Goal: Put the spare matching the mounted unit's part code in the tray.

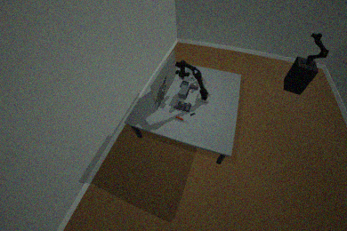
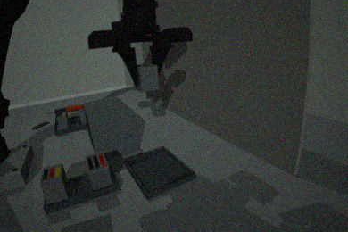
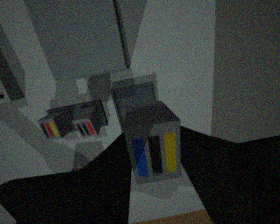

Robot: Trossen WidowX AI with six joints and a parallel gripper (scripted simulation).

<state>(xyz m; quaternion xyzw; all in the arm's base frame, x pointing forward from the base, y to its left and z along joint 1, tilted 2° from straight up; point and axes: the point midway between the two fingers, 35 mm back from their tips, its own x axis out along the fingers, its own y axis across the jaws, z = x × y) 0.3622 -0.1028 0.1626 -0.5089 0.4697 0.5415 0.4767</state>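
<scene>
Right now my gripper tip is 10 mm past the dark flat tray, 40 mm to the left of it and 160 mm above it. From my gripper tip the other things lie so: tall grey panel: 170 mm ahead, 160 mm to the left, 60 mm above; grey spare: 20 mm above; grey mounted unit: 80 mm behind, 140 mm to the left, 120 mm below.
</scene>
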